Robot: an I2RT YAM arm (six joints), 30 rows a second.
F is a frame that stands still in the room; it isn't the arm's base.
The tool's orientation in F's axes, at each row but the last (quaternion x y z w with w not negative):
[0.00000, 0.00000, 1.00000, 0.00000]
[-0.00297, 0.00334, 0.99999, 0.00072]
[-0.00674, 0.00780, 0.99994, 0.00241]
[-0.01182, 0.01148, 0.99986, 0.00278]
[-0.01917, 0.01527, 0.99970, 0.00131]
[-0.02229, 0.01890, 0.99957, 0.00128]
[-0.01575, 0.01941, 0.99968, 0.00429]
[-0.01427, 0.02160, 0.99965, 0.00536]
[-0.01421, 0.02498, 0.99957, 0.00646]
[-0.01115, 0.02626, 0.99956, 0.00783]
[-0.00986, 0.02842, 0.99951, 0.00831]
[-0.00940, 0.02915, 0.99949, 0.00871]
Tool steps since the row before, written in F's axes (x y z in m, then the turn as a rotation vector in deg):
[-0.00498, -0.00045, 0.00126, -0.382, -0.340, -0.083]
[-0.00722, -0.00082, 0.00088, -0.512, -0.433, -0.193]
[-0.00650, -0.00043, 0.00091, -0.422, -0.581, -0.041]
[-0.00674, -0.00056, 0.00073, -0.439, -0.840, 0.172]
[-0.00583, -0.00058, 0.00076, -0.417, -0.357, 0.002]
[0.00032, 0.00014, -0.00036, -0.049, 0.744, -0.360]
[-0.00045, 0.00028, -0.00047, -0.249, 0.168, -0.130]
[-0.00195, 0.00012, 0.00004, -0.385, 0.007, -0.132]
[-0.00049, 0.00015, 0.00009, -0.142, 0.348, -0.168]
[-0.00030, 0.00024, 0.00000, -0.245, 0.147, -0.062]
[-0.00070, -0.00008, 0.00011, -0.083, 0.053, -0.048]
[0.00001, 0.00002, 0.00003, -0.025, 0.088, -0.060]
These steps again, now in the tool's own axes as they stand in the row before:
[0.00498, 0.00045, 0.00126, 0.382, 0.340, -0.083]
[0.00721, 0.00084, 0.00092, 0.513, 0.432, -0.193]
[0.00649, 0.00048, 0.00099, 0.420, 0.582, -0.044]
[0.00672, 0.00062, 0.00088, 0.430, 0.846, 0.163]
[0.00580, 0.00062, 0.00096, 0.416, 0.358, 0.007]
[-0.00030, -0.00015, -0.00037, 0.066, -0.757, -0.329]
[0.00047, -0.00029, -0.00044, 0.254, -0.171, -0.115]
[0.00195, -0.00010, 0.00010, 0.389, -0.008, -0.121]
[0.00049, -0.00014, 0.00011, 0.151, -0.354, -0.146]
[0.00030, -0.00023, 0.00002, 0.249, -0.146, -0.049]
[0.00070, 0.00010, 0.00012, 0.085, -0.054, -0.043]
[-0.00001, -0.00002, 0.00003, 0.028, -0.091, -0.054]

